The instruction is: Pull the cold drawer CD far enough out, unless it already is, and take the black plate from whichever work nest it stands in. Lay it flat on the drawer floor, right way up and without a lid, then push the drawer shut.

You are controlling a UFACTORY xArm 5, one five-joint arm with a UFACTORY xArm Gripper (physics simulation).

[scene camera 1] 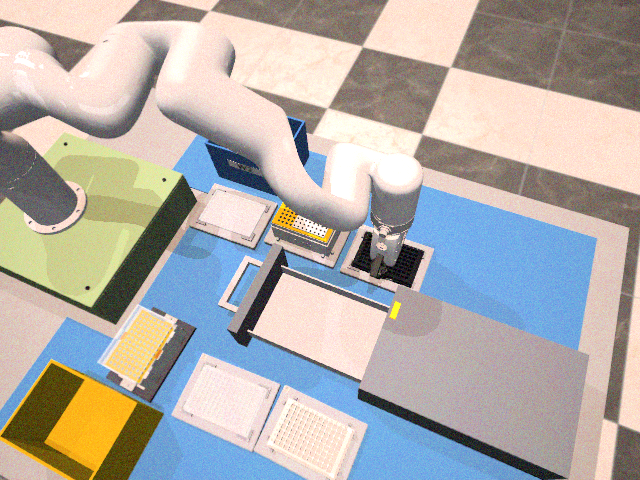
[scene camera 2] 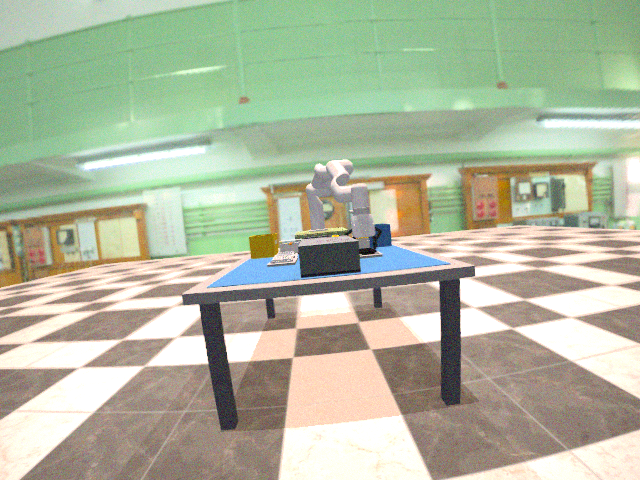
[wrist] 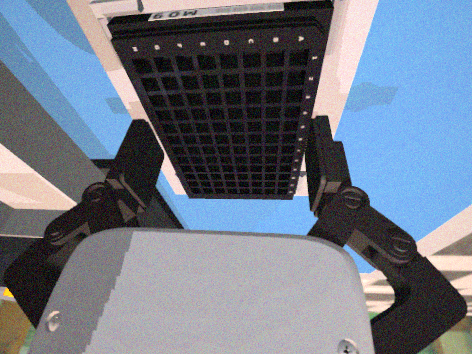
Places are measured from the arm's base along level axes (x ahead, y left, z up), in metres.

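Pixels of known places: gripper, between the fingertips: (scene camera 1: 385, 256) (scene camera 2: 364, 250) (wrist: 229, 135); arm's base, origin of its link: (scene camera 1: 57, 208) (scene camera 2: 318, 230).
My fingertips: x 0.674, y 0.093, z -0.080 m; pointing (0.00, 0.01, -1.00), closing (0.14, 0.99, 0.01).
Ahead of a thing's pixels: the offset from my fingertips to its top centre. "spot": to the spot under its first point.
The black plate @(dy +0.000, dx +0.005, dz +0.003 m) (scene camera 1: 412, 264) (wrist: 220, 100) stands flat in a pale work nest @(spot: dy +0.022, dx +0.083, dz -0.011 m) (scene camera 1: 427, 258), with its wells and lettering facing up and no lid on it. My gripper (scene camera 1: 385, 267) (wrist: 229, 135) is open over the plate. In the wrist view its fingers stand on either side of the plate's long edges, with nothing gripped. How low the fingertips reach beside the plate is hard to tell. The drawer @(spot: dy -0.164, dx -0.093, dz -0.005 m) (scene camera 1: 320, 321) is pulled out of its grey cabinet (scene camera 1: 475, 377) (scene camera 2: 329, 257). The drawer's pale floor is bare, and its dark front panel (scene camera 1: 256, 297) stands upright.
A yellow-topped rack @(dy +0.028, dx -0.172, dz +0.053 m) (scene camera 1: 302, 227) stands in the neighbouring nest, partly behind the arm. A dark blue bin @(dy +0.180, dx -0.330, dz +0.097 m) (scene camera 1: 242, 167) is behind it. White plates @(dy +0.029, dx -0.350, dz -0.003 m) (scene camera 1: 230, 211) @(dy -0.347, dx -0.220, dz +0.003 m) (scene camera 1: 224, 400) @(dy -0.366, dx -0.054, dz +0.003 m) (scene camera 1: 310, 436), a yellow plate @(dy -0.302, dx -0.395, dz +0.054 m) (scene camera 1: 139, 346), a pale frame @(spot: dy -0.164, dx -0.264, dz +0.053 m) (scene camera 1: 231, 289) and a yellow bin @(dy -0.452, dx -0.422, dz +0.097 m) (scene camera 1: 93, 423) stand around the drawer.
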